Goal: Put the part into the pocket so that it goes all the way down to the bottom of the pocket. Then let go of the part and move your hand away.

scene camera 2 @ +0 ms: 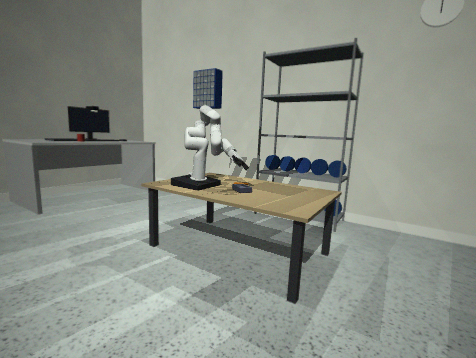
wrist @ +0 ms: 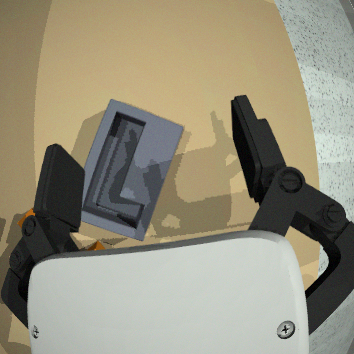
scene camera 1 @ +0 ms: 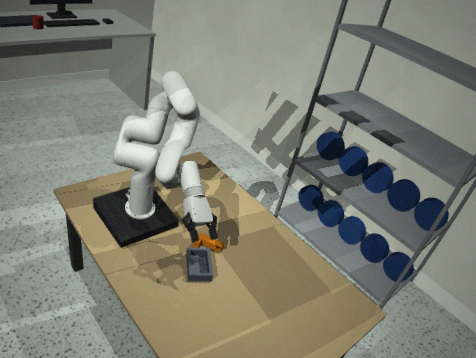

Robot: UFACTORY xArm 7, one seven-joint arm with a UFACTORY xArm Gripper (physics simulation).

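Frame: origin at the arm's base, x ahead, y left, z up, level; centimetres.
Where they show: gripper, fingertip midpoint: (scene camera 2: 244,167) (wrist: 144,135) (scene camera 1: 205,240); arm's base at its link origin: (scene camera 2: 198,178) (scene camera 1: 140,208).
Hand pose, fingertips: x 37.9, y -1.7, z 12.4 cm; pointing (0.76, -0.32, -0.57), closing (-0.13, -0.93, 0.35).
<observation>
Each offset is from my fingertips to the centre of the thing. "pt": to the spot under its first point. Level surfaces: height alone.
The orange part {dy +12.2, dx -6.9, dz -15.6 cm} (scene camera 1: 210,243) (scene camera 2: 242,183) lies on the table beside the grey block with the pocket, on the side toward the robot. In the wrist view, small bits of the orange part {pt dy +8.4, dx -9.1, dz -15.0 cm} (wrist: 96,246) show past the gripper's body and left finger; the rest is hidden. The grey block {dy +1.6, dx -1.8, dz -15.3 cm} (scene camera 1: 200,273) (scene camera 2: 242,189) (wrist: 159,145) sits on the table, and its L-shaped pocket is empty. My gripper (scene camera 1: 204,238) (scene camera 2: 245,166) (wrist: 144,135) is open with nothing between its fingers. It is tilted and above the table, near the orange part.
The wooden table {dz -17.1 cm} (scene camera 1: 165,320) (scene camera 2: 280,206) carries the arm's black base plate (scene camera 1: 121,235) (scene camera 2: 182,183). A metal shelf rack (scene camera 1: 286,192) (scene camera 2: 261,115) with blue discs stands behind the table. A desk (scene camera 1: 131,60) (scene camera 2: 125,152) with a monitor and a red cup stands farther off.
</observation>
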